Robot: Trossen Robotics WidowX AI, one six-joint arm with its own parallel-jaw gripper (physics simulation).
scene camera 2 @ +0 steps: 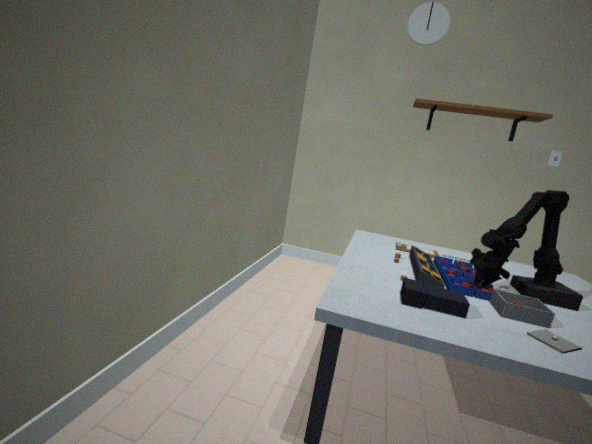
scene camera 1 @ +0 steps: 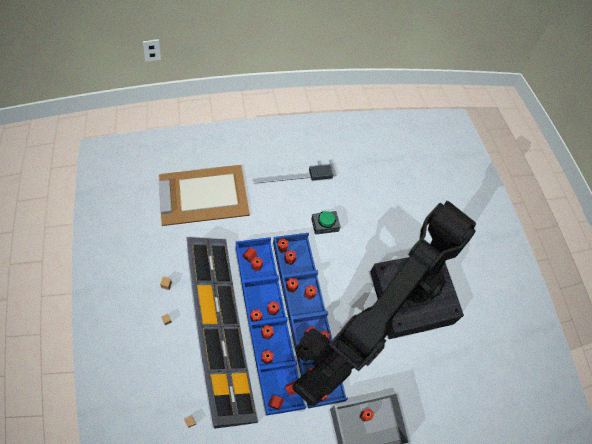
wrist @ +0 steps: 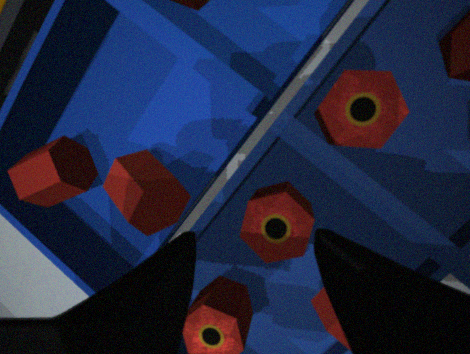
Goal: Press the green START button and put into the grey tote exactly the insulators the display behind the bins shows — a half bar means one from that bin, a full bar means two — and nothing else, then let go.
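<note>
My gripper (wrist: 255, 241) (scene camera 2: 483, 283) is open over the nearest bin of the right blue column. A red hexagonal insulator (wrist: 295, 240) shows upright between the fingertips, not gripped. Another insulator (wrist: 237, 300) is by the left finger; part of one (wrist: 330, 315) shows beside the right finger. Two insulators (wrist: 37, 180) (wrist: 165, 200) lie in the neighbouring left bin. The grey tote (scene camera 1: 401, 417) (scene camera 2: 522, 313) holds one insulator (scene camera 1: 367, 414) (scene camera 2: 517, 303). The display (scene camera 1: 218, 326) has one full yellow bar (scene camera 1: 208, 304) and two half bars (scene camera 1: 220, 384) (scene camera 1: 240, 383). The green START button (scene camera 1: 327, 219) stands beyond the bins. The arm hides the fingertips in scene camera 1.
A clipboard (scene camera 1: 243, 195) and a caliper (scene camera 1: 321, 172) lie at the far side. Small wooden cubes (scene camera 1: 166, 283) (scene camera 1: 166, 319) (scene camera 1: 189, 421) lie left of the display. A black box (scene camera 2: 435, 298) stands near the display's near end. A flat plate (scene camera 2: 545, 340) lies near the tote.
</note>
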